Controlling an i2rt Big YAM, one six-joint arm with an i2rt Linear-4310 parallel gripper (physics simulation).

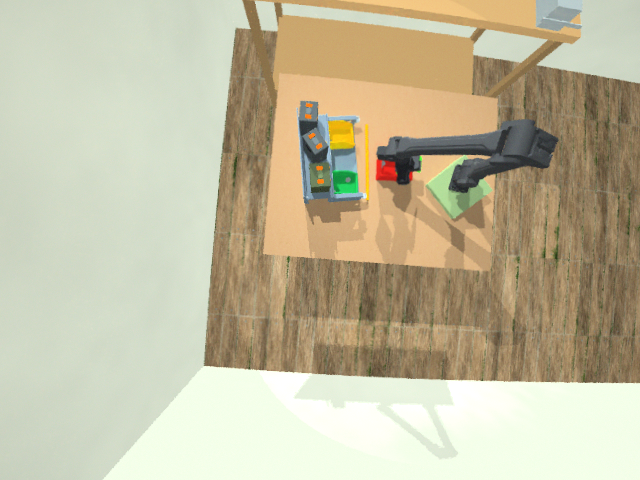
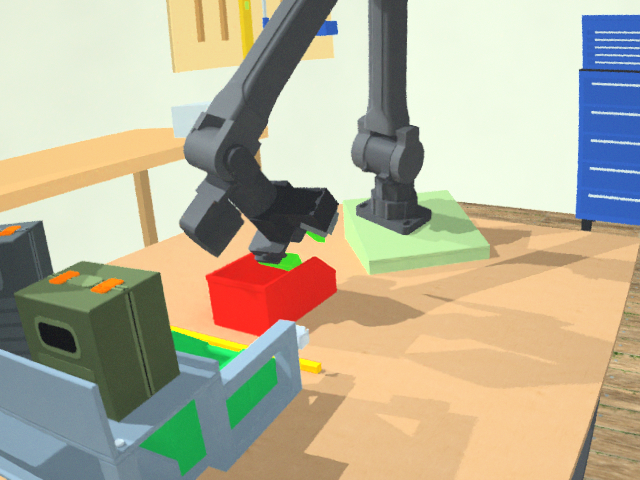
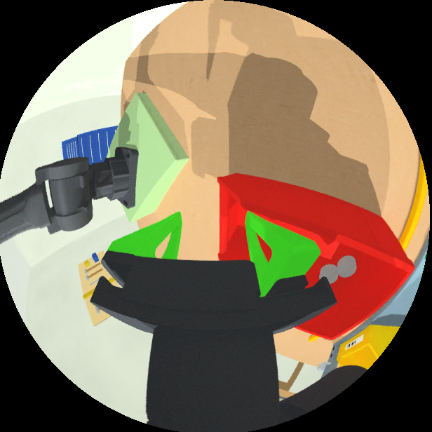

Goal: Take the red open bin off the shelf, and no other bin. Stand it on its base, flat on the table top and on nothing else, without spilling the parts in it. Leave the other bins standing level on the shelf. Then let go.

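Frame: origin at the arm's base, x left, y ahead, z down, level; centimetres.
Seen in the pictures: gripper, fingertip midpoint: (image 1: 412, 171); arm's base, link origin: (image 1: 460, 179) (image 2: 393, 216).
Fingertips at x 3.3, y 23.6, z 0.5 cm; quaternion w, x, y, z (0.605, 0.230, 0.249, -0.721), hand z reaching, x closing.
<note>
Offsets run from my fingertips to a thing's top centre. "*": to the spot under its first point. Level surfaces: height alone.
The red open bin @[dx +0.1, dy +8.0, dz -2.3 cm] (image 1: 386, 171) (image 2: 237, 304) (image 3: 300, 195) stands upright on the table top @[dz +5.2 cm] (image 2: 413, 377), between the shelf and the arm's base, and looks level. Two grey round parts (image 3: 346, 266) lie inside it. My gripper (image 2: 302, 249) (image 3: 213, 216) is open and empty at the bin's end nearest the arm's base. One green finger is inside the bin and the other outside, with the end wall between them. The green bin @[dx +15.2, dy +31.9, dz -2.9 cm] (image 1: 345, 181) (image 2: 199, 347) and the yellow bin @[dx -6.9, dy +40.0, dz -2.9 cm] (image 1: 341, 134) (image 3: 370, 345) sit on the blue-grey shelf @[* dx +21.9, dy +28.9, dz -3.2 cm] (image 1: 343, 197) (image 2: 212, 421) and look level.
A yellow strip @[dx -0.3, dy +21.7, dz +4.2 cm] (image 1: 367, 160) (image 2: 310, 366) lies on the table between shelf and red bin. An olive case @[dx +18.4, dy +41.3, dz -14.7 cm] (image 1: 320, 178) (image 2: 67, 330) and two dark cases @[dx -4.2, dy +52.3, dz -17.1 cm] (image 1: 308, 116) stand on the shelf unit. The arm's base is on a pale green block (image 1: 453, 206) (image 2: 429, 258) (image 3: 155, 150).
</note>
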